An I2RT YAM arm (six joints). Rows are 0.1 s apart.
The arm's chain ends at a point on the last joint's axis. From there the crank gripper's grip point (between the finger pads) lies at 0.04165 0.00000 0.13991 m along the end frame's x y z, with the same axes.
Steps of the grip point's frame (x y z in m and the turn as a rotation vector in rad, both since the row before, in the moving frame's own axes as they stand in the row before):
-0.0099 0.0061 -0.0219 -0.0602 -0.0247 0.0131
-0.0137 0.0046 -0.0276 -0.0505 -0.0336 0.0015
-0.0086 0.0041 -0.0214 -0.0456 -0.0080 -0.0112
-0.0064 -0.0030 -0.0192 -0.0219 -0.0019 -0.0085
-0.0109 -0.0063 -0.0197 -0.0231 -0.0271 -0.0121
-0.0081 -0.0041 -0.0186 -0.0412 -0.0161 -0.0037
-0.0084 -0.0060 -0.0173 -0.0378 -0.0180 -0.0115
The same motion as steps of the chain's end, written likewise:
-0.0064 -0.0029 -0.0226 -0.0602 -0.0247 0.0131
-0.0090 -0.0026 -0.0287 -0.0505 -0.0336 0.0015
-0.0075 -0.0018 -0.0216 -0.0456 -0.0080 -0.0112
-0.0061 -0.0057 -0.0192 -0.0219 -0.0019 -0.0085
-0.0071 -0.0091 -0.0207 -0.0231 -0.0271 -0.0121
-0.0059 -0.0097 -0.0191 -0.0412 -0.0161 -0.0037
-0.0059 -0.0108 -0.0179 -0.0378 -0.0180 -0.0115

